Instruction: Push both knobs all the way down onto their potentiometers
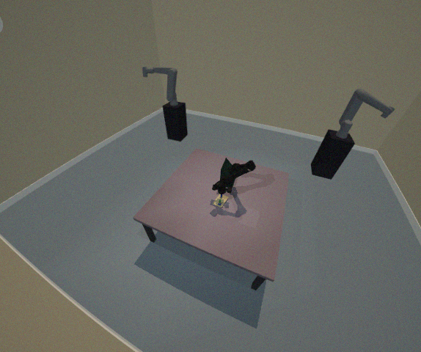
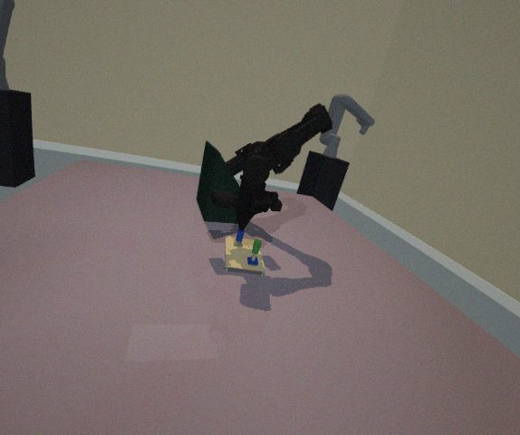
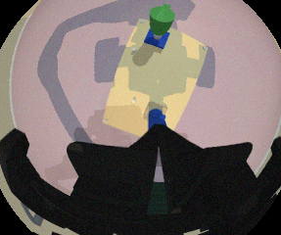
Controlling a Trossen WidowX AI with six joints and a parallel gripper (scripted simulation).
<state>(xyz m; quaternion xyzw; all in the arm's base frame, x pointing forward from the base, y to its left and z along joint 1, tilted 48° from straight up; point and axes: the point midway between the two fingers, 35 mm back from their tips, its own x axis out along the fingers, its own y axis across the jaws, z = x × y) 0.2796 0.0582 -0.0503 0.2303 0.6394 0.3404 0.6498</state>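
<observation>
My gripper tip is 1 cm above the blue knob.
</observation>
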